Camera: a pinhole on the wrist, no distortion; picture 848 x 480 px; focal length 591.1 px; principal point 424.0 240.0 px. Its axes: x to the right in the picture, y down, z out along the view. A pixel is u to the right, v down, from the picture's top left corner.
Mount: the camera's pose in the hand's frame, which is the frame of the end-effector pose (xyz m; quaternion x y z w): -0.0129 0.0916 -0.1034 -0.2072 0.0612 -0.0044 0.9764
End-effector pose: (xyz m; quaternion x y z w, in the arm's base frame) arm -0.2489 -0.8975 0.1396 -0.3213 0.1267 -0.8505 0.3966
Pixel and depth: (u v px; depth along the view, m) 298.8 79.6 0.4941
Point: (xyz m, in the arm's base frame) 0.1455 -0.9526 0.3473
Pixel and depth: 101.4 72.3 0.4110
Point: 0.1551 -0.8488 0.2441
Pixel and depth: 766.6 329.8 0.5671
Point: 0.0173 -1.4258 0.3835
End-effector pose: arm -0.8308 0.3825 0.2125 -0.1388 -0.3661 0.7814 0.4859
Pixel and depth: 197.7 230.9 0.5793
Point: -1.2237 -0.0393 0.2732
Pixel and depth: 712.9 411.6 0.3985
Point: -1.2809 0.4042 0.1257
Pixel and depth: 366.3 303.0 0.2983
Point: -1.0773 0.2454 0.1497
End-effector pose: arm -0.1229 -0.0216 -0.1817 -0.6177 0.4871 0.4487 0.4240
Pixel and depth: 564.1 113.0 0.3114
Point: -0.2896 0.1206 -0.3380
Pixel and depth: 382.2 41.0 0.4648
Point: -0.3107 0.3229 -0.2983
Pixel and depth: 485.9 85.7 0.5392
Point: -0.3466 0.3430 -0.4081
